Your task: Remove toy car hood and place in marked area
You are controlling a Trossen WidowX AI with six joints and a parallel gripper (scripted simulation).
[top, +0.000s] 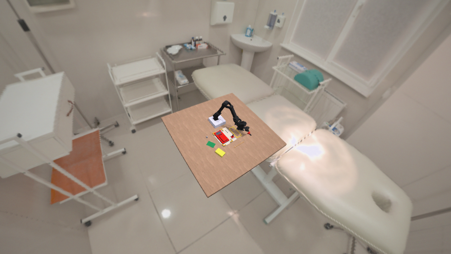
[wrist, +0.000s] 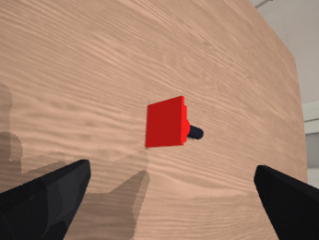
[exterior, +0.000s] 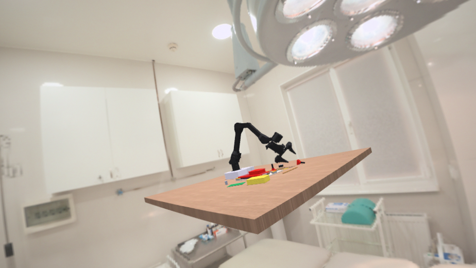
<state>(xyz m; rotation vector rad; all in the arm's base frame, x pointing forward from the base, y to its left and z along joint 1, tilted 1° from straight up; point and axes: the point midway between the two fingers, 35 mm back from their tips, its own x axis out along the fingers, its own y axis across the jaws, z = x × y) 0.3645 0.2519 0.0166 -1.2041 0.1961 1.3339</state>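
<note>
The black axle is 2 cm behind my gripper tip, 20 cm to the right of it and 2 cm below it. Also, from my gripper tip: white wheel: 16 cm behind, 3 cm to the left, 5 cm below; then red hood: 4 cm behind, 33 cm to the right, 2 cm below; then yellow block: 12 cm ahead, 47 cm to the right, 4 cm below.
</note>
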